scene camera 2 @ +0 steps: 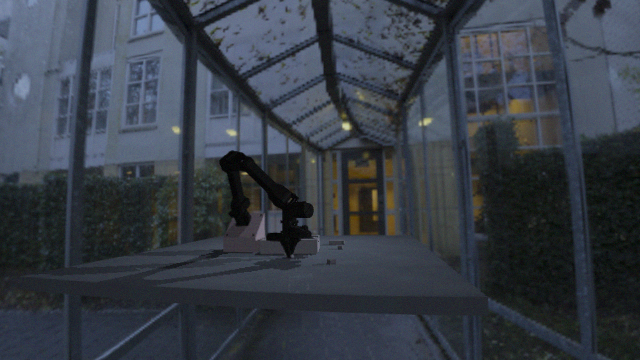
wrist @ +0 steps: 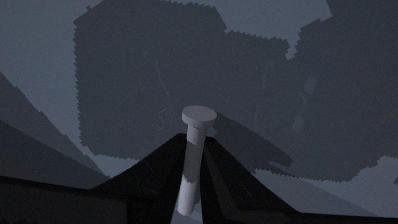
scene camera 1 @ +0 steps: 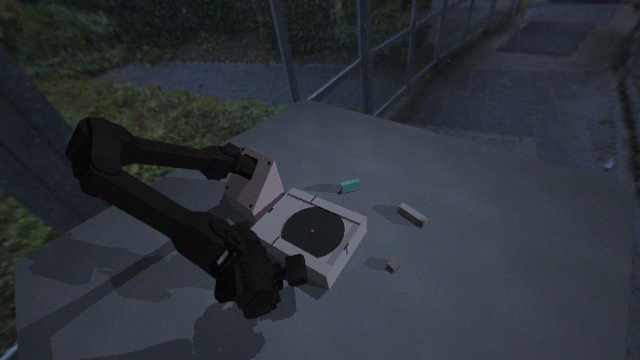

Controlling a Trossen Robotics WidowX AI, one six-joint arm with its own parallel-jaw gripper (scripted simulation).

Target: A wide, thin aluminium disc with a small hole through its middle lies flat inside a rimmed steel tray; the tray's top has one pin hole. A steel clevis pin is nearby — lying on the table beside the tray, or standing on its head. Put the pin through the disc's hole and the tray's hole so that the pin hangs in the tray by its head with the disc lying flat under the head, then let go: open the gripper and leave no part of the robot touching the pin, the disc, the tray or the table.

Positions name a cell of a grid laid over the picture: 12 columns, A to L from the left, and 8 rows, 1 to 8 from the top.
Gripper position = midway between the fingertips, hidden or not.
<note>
In view: my gripper (scene camera 1: F7), a steel clevis pin (wrist: G5), a dark aluminium disc (scene camera 1: G6) and a rimmed steel tray (scene camera 1: G7).
My gripper shows as well in scene camera 2 (scene camera 2: F6) and in the wrist view (wrist: F6). The wrist view does not show the dark aluminium disc: it is out of frame.
</note>
